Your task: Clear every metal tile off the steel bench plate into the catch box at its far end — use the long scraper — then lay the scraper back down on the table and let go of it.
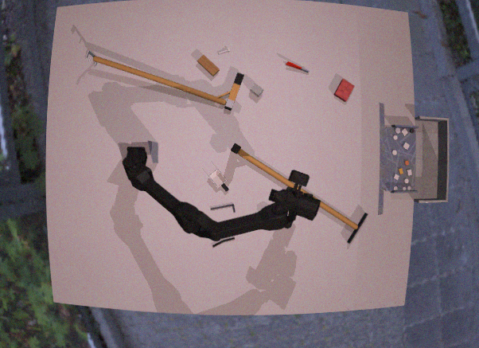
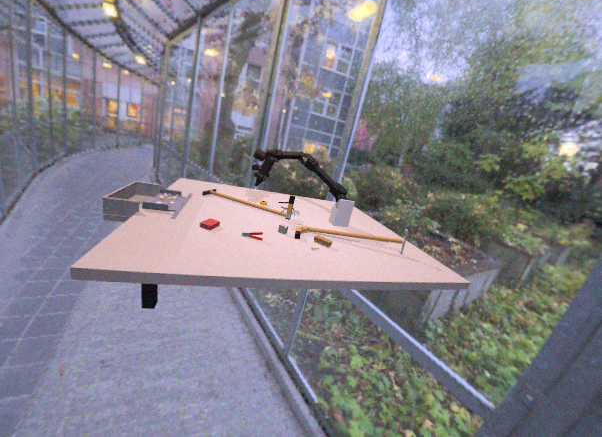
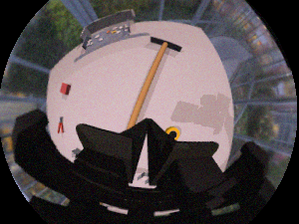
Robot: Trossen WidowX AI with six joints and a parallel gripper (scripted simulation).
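Now: gripper tip 70 mm above the long scraper, 30 mm to the right of it and 30 mm short of it. Round my gripper tip: black strip (250 mm behind, 180 mm to the right, 130 mm below); hex key (230 mm behind, 130 mm below, 50 mm to the right); yellow tape roll (120 mm below, 80 mm behind, 70 mm to the right).
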